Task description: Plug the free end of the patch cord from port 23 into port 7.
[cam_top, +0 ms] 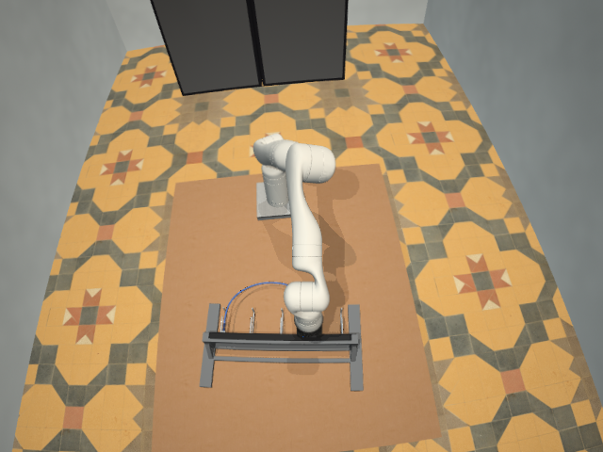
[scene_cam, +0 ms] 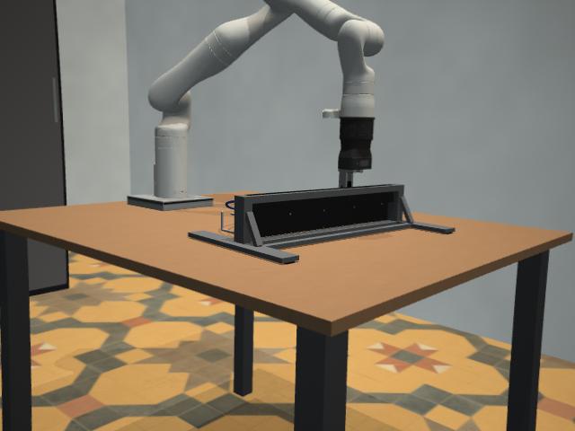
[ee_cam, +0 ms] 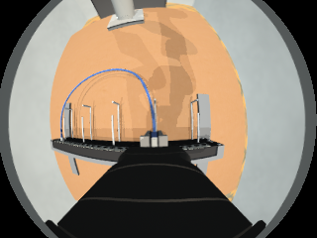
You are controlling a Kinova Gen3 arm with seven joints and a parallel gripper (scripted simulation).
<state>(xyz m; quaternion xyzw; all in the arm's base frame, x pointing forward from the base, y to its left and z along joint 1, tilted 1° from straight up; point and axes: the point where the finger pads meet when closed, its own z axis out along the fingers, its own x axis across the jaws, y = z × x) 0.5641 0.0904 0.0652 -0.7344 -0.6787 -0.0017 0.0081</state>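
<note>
Now: hand 1 cm short of the patch cord plug and 1 cm above it.
</note>
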